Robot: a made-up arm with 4 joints. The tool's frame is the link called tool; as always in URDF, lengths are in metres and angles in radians. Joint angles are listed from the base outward.
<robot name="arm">
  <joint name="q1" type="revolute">
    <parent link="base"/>
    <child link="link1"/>
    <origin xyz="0.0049 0.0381 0.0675" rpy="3.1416 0 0"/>
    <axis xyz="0 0 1"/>
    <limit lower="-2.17" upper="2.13"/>
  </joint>
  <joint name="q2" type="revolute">
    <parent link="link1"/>
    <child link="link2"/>
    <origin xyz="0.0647 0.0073 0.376" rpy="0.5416 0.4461 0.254"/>
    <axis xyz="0 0 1"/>
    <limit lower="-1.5" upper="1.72"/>
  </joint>
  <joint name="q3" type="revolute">
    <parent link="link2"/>
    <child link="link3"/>
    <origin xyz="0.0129 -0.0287 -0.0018" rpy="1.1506 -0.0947 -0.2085"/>
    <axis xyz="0 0 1"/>
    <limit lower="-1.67" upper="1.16"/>
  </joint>
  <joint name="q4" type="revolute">
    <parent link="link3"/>
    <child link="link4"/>
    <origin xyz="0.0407 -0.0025 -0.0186"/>
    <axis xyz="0 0 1"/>
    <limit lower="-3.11" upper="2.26"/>
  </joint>
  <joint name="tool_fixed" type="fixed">
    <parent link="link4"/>
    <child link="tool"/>
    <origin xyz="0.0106 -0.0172 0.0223" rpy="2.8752 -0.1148 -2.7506"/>
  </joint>
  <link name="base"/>
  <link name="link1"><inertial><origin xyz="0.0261 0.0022 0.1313"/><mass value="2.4"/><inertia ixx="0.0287" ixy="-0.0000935" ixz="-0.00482" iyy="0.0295" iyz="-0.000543" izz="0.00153"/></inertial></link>
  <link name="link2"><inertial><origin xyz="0.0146 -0.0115 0.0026"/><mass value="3.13"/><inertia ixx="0.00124" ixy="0" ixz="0" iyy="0.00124" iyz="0" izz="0.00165"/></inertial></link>
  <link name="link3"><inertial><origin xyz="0.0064 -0.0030 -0.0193"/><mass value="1.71"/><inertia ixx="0.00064" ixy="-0.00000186" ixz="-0.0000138" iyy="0.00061" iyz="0" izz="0.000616"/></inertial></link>
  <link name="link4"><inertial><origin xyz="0.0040 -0.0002 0.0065"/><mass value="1.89"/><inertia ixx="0.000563" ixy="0" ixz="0" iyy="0.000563" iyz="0" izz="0.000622"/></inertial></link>
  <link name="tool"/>
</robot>
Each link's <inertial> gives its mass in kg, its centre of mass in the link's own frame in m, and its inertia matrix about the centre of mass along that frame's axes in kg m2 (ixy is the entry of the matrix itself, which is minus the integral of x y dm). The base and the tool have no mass. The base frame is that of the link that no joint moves.
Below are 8 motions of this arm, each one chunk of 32 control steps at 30 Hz.
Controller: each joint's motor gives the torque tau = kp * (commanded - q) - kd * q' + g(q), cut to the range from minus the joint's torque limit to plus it. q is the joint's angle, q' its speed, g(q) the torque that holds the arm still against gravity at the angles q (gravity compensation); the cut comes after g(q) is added. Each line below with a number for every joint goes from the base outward.
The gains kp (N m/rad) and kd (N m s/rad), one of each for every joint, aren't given. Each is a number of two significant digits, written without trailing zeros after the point. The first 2 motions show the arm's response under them.
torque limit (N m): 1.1 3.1 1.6 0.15
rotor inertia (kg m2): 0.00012 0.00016 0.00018 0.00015
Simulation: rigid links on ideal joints. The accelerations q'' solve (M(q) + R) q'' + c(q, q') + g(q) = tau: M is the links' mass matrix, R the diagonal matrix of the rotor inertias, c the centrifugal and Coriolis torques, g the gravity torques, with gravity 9.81 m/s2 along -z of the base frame. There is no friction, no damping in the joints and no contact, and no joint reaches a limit. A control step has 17 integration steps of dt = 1/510 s. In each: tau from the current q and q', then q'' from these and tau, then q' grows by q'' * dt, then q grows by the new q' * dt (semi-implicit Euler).
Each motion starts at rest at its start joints. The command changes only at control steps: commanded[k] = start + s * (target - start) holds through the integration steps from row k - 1 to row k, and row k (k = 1, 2, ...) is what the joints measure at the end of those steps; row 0 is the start. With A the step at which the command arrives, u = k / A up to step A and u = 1 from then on. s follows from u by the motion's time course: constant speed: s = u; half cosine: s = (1 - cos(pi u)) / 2; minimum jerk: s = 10 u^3 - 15 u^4 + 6 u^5; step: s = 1 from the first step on.
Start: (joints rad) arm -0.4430 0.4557 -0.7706 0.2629
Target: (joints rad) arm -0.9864 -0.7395 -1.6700 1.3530
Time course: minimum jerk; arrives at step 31
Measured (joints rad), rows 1 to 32:
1: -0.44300 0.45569 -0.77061 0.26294
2: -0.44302 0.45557 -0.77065 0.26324
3: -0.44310 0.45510 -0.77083 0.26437
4: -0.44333 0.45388 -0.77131 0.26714
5: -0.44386 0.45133 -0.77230 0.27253
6: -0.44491 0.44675 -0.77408 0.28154
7: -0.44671 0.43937 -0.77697 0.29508
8: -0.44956 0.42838 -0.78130 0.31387
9: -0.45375 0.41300 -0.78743 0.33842
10: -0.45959 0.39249 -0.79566 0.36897
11: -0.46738 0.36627 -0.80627 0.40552
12: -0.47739 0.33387 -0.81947 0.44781
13: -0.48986 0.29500 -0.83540 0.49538
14: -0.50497 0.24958 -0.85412 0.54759
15: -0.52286 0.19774 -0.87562 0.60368
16: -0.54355 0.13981 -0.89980 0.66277
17: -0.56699 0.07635 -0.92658 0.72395
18: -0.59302 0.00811 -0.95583 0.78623
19: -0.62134 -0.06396 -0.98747 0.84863
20: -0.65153 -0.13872 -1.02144 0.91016
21: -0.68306 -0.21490 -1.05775 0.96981
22: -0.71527 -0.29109 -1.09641 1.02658
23: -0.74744 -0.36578 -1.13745 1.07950
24: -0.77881 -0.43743 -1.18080 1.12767
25: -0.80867 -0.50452 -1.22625 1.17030
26: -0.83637 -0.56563 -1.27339 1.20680
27: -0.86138 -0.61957 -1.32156 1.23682
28: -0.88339 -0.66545 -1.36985 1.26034
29: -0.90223 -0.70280 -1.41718 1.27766
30: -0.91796 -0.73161 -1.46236 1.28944
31: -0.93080 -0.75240 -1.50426 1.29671
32: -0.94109 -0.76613 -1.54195 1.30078
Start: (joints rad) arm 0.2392 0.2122 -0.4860 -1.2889
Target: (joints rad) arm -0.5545 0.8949 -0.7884 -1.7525
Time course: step
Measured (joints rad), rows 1 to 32:
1: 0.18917 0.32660 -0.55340 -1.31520
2: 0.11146 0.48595 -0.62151 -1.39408
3: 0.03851 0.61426 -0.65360 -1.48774
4: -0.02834 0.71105 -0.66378 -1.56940
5: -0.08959 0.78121 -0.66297 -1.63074
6: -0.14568 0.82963 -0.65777 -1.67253
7: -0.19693 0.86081 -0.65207 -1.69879
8: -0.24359 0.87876 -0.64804 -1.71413
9: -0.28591 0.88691 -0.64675 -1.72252
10: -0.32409 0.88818 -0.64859 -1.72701
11: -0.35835 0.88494 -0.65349 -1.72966
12: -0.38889 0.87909 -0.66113 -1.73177
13: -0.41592 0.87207 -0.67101 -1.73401
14: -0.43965 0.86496 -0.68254 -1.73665
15: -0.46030 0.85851 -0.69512 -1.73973
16: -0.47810 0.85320 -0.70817 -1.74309
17: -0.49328 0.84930 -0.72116 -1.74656
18: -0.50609 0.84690 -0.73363 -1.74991
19: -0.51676 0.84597 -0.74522 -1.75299
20: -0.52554 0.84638 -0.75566 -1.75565
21: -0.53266 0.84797 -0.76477 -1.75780
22: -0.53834 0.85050 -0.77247 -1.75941
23: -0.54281 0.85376 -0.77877 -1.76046
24: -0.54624 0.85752 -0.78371 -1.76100
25: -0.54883 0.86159 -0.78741 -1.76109
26: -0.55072 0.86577 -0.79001 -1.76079
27: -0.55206 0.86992 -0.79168 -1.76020
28: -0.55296 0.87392 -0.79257 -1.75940
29: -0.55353 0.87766 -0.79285 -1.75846
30: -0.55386 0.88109 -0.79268 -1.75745
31: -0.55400 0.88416 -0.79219 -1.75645
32: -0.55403 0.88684 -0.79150 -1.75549
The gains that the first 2 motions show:
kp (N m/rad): 3.6 0.94 0.26 0.12
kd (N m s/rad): 0.89 0.13 0.063 0.016
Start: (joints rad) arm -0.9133 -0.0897 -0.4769 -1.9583
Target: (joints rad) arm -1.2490 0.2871 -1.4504 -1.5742
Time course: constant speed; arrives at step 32
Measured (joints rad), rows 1 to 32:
1: -0.91424 -0.08757 -0.47908 -1.95682
2: -0.91636 -0.08284 -0.48434 -1.95300
3: -0.91950 -0.07602 -0.49255 -1.94695
4: -0.92351 -0.06760 -0.50345 -1.93905
5: -0.92829 -0.05803 -0.51677 -1.92974
6: -0.93373 -0.04763 -0.53227 -1.91941
7: -0.93979 -0.03670 -0.54971 -1.90839
8: -0.94639 -0.02544 -0.56889 -1.89695
9: -0.95348 -0.01402 -0.58964 -1.88526
10: -0.96102 -0.00255 -0.61178 -1.87345
11: -0.96896 0.00890 -0.63515 -1.86161
12: -0.97728 0.02027 -0.65963 -1.84977
13: -0.98592 0.03154 -0.68509 -1.83796
14: -0.99485 0.04271 -0.71140 -1.82619
15: -1.00404 0.05380 -0.73845 -1.81447
16: -1.01345 0.06481 -0.76614 -1.80278
17: -1.02306 0.07577 -0.79438 -1.79112
18: -1.03284 0.08671 -0.82309 -1.77947
19: -1.04275 0.09765 -0.85219 -1.76783
20: -1.05278 0.10861 -0.88161 -1.75618
21: -1.06291 0.11962 -0.91129 -1.74452
22: -1.07311 0.13068 -0.94117 -1.73284
23: -1.08337 0.14180 -0.97122 -1.72114
24: -1.09368 0.15300 -1.00139 -1.70941
25: -1.10402 0.16428 -1.03165 -1.69766
26: -1.11439 0.17563 -1.06197 -1.68587
27: -1.12478 0.18705 -1.09233 -1.67406
28: -1.13518 0.19854 -1.12272 -1.66221
29: -1.14559 0.21009 -1.15312 -1.65034
30: -1.15601 0.22169 -1.18352 -1.63844
31: -1.16644 0.23334 -1.21392 -1.62652
32: -1.17687 0.24502 -1.24431 -1.61458

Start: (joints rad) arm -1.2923 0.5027 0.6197 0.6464
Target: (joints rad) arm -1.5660 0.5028 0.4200 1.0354
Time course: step
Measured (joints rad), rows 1 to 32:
1: -1.30735 0.52991 0.59263 0.68401
2: -1.32848 0.55430 0.56136 0.74662
3: -1.35016 0.56625 0.53737 0.81010
4: -1.37192 0.56865 0.51985 0.86654
5: -1.39345 0.56429 0.50703 0.91335
6: -1.41441 0.55545 0.49735 0.95037
7: -1.43448 0.54394 0.48958 0.97851
8: -1.45338 0.53122 0.48292 0.99913
9: -1.47091 0.51839 0.47685 1.01366
10: -1.48692 0.50627 0.47109 1.02345
11: -1.50132 0.49542 0.46554 1.02970
12: -1.51408 0.48619 0.46019 1.03340
13: -1.52521 0.47877 0.45507 1.03533
14: -1.53476 0.47319 0.45025 1.03611
15: -1.54283 0.46938 0.44579 1.03618
16: -1.54952 0.46721 0.44174 1.03587
17: -1.55496 0.46650 0.43813 1.03540
18: -1.55927 0.46701 0.43498 1.03492
19: -1.56260 0.46853 0.43230 1.03450
20: -1.56507 0.47082 0.43005 1.03418
21: -1.56684 0.47366 0.42821 1.03399
22: -1.56800 0.47685 0.42674 1.03391
23: -1.56869 0.48022 0.42559 1.03394
24: -1.56900 0.48363 0.42471 1.03405
25: -1.56902 0.48694 0.42405 1.03422
26: -1.56884 0.49006 0.42358 1.03442
27: -1.56851 0.49292 0.42324 1.03464
28: -1.56810 0.49549 0.42300 1.03486
29: -1.56766 0.49772 0.42282 1.03507
30: -1.56720 0.49962 0.42269 1.03526
31: -1.56677 0.50118 0.42258 1.03541
32: -1.56637 0.50243 0.42247 1.03554

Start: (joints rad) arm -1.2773 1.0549 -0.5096 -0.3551
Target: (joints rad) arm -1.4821 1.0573 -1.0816 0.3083
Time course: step
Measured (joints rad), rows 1 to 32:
1: -1.28890 1.07717 -0.54792 -0.28414
2: -1.30560 1.10012 -0.60488 -0.16189
3: -1.32216 1.11229 -0.65841 -0.04099
4: -1.33841 1.11554 -0.70568 0.06142
5: -1.35435 1.11241 -0.74734 0.14149
6: -1.36983 1.10501 -0.78469 0.20069
7: -1.38465 1.09503 -0.81888 0.24239
8: -1.39860 1.08383 -0.85072 0.27027
9: -1.41154 1.07244 -0.88066 0.28769
10: -1.42333 1.06164 -0.90890 0.29750
11: -1.43393 1.05195 -0.93543 0.30201
12: -1.44330 1.04371 -0.96015 0.30303
13: -1.45145 1.03708 -0.98289 0.30191
14: -1.45843 1.03211 -1.00350 0.29968
15: -1.46431 1.02872 -1.02185 0.29706
16: -1.46917 1.02679 -1.03788 0.29453
17: -1.47312 1.02612 -1.05158 0.29243
18: -1.47624 1.02652 -1.06300 0.29092
19: -1.47867 1.02777 -1.07225 0.29008
20: -1.48048 1.02966 -1.07950 0.28990
21: -1.48179 1.03202 -1.08493 0.29033
22: -1.48269 1.03466 -1.08878 0.29128
23: -1.48326 1.03745 -1.09127 0.29263
24: -1.48356 1.04026 -1.09263 0.29427
25: -1.48367 1.04299 -1.09308 0.29608
26: -1.48363 1.04558 -1.09284 0.29798
27: -1.48350 1.04797 -1.09208 0.29986
28: -1.48329 1.05013 -1.09097 0.30166
29: -1.48306 1.05203 -1.08966 0.30332
30: -1.48281 1.05367 -1.08824 0.30481
31: -1.48257 1.05504 -1.08682 0.30610
32: -1.48234 1.05617 -1.08546 0.30719

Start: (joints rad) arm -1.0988 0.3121 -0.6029 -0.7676
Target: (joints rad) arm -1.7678 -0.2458 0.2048 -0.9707
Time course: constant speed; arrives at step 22
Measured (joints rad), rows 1 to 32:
1: -1.09979 0.31221 -0.60170 -0.76934
2: -1.10268 0.31132 -0.59729 -0.77392
3: -1.10793 0.30832 -0.58872 -0.78072
4: -1.11575 0.30253 -0.57581 -0.78872
5: -1.12622 0.29359 -0.55876 -0.79708
6: -1.13932 0.28143 -0.53794 -0.80525
7: -1.15492 0.26619 -0.51382 -0.81301
8: -1.17286 0.24812 -0.48685 -0.82029
9: -1.19295 0.22755 -0.45750 -0.82716
10: -1.21496 0.20485 -0.42619 -0.83375
11: -1.23866 0.18040 -0.39331 -0.84019
12: -1.26384 0.15454 -0.35918 -0.84661
13: -1.29028 0.12760 -0.32413 -0.85311
14: -1.31776 0.09987 -0.28839 -0.85978
15: -1.34613 0.07159 -0.25220 -0.86668
16: -1.37519 0.04298 -0.21573 -0.87384
17: -1.40482 0.01421 -0.17912 -0.88129
18: -1.43488 -0.01458 -0.14249 -0.88902
19: -1.46527 -0.04330 -0.10592 -0.89703
20: -1.49590 -0.07185 -0.06948 -0.90532
21: -1.52669 -0.10018 -0.03320 -0.91384
22: -1.55758 -0.12826 0.00290 -0.92259
23: -1.58746 -0.15645 0.03764 -0.92979
24: -1.61535 -0.18388 0.06901 -0.93442
25: -1.64083 -0.20945 0.09593 -0.93715
26: -1.66369 -0.23230 0.11813 -0.93904
27: -1.68384 -0.25189 0.13577 -0.94096
28: -1.70133 -0.26793 0.14932 -0.94338
29: -1.71626 -0.28038 0.15937 -0.94646
30: -1.72880 -0.28936 0.16658 -0.95011
31: -1.73915 -0.29515 0.17159 -0.95409
32: -1.74753 -0.29811 0.17502 -0.95813

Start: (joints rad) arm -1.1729 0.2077 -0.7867 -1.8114
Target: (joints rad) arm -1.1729 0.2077 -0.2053 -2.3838
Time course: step
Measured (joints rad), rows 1 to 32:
1: -1.17093 0.19940 -0.75936 -1.86562
2: -1.17050 0.19265 -0.71026 -1.96653
3: -1.17134 0.18991 -0.65537 -2.07112
4: -1.17253 0.18990 -0.60060 -2.16176
5: -1.17361 0.19164 -0.54863 -2.23307
6: -1.17441 0.19440 -0.50066 -2.28542
7: -1.17490 0.19771 -0.45718 -2.32170
8: -1.17509 0.20117 -0.41828 -2.34544
9: -1.17505 0.20455 -0.38388 -2.36005
10: -1.17483 0.20765 -0.35375 -2.36839
11: -1.17450 0.21037 -0.32761 -2.37270
12: -1.17409 0.21264 -0.30514 -2.37459
13: -1.17367 0.21443 -0.28602 -2.37519
14: -1.17325 0.21574 -0.26990 -2.37523
15: -1.17286 0.21660 -0.25645 -2.37512
16: -1.17253 0.21705 -0.24534 -2.37511
17: -1.17226 0.21713 -0.23628 -2.37528
18: -1.17206 0.21691 -0.22896 -2.37565
19: -1.17192 0.21645 -0.22313 -2.37620
20: -1.17184 0.21580 -0.21854 -2.37688
21: -1.17182 0.21502 -0.21498 -2.37764
22: -1.17185 0.21416 -0.21227 -2.37843
23: -1.17192 0.21327 -0.21025 -2.37921
24: -1.17201 0.21238 -0.20876 -2.37995
25: -1.17213 0.21152 -0.20769 -2.38064
26: -1.17226 0.21072 -0.20695 -2.38125
27: -1.17239 0.20999 -0.20646 -2.38179
28: -1.17252 0.20935 -0.20614 -2.38225
29: -1.17264 0.20879 -0.20595 -2.38264
30: -1.17275 0.20832 -0.20585 -2.38296
31: -1.17285 0.20795 -0.20581 -2.38322
32: -1.17293 0.20765 -0.20580 -2.38342

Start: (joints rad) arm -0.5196 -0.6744 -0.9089 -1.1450
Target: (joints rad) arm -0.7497 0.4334 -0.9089 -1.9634
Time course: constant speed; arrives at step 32
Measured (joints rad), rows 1 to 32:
1: -0.52050 -0.67166 -0.91030 -1.14673
2: -0.52257 -0.66420 -0.91327 -1.15282
3: -0.52557 -0.65171 -0.91713 -1.16406
4: -0.52924 -0.63445 -0.92126 -1.17998
5: -0.53339 -0.61289 -0.92518 -1.19960
6: -0.53790 -0.58766 -0.92852 -1.22181
7: -0.54267 -0.55940 -0.93103 -1.24564
8: -0.54765 -0.52874 -0.93258 -1.27034
9: -0.55281 -0.49622 -0.93315 -1.29537
10: -0.55813 -0.46234 -0.93279 -1.32040
11: -0.56359 -0.42751 -0.93163 -1.34526
12: -0.56920 -0.39204 -0.92981 -1.36989
13: -0.57493 -0.35621 -0.92750 -1.39431
14: -0.58080 -0.32020 -0.92488 -1.41860
15: -0.58678 -0.28415 -0.92209 -1.44282
16: -0.59288 -0.24817 -0.91929 -1.46707
17: -0.59909 -0.21231 -0.91656 -1.49141
18: -0.60541 -0.17662 -0.91401 -1.51588
19: -0.61182 -0.14112 -0.91170 -1.54053
20: -0.61832 -0.10580 -0.90965 -1.56537
21: -0.62491 -0.07066 -0.90788 -1.59040
22: -0.63157 -0.03569 -0.90641 -1.61560
23: -0.63831 -0.00086 -0.90521 -1.64096
24: -0.64511 0.03385 -0.90427 -1.66645
25: -0.65196 0.06847 -0.90356 -1.69205
26: -0.65886 0.10300 -0.90304 -1.71773
27: -0.66581 0.13748 -0.90270 -1.74346
28: -0.67279 0.17191 -0.90249 -1.76923
29: -0.67981 0.20633 -0.90239 -1.79502
30: -0.68685 0.24073 -0.90237 -1.82082
31: -0.69391 0.27513 -0.90241 -1.84661
32: -0.70099 0.30954 -0.90249 -1.87239

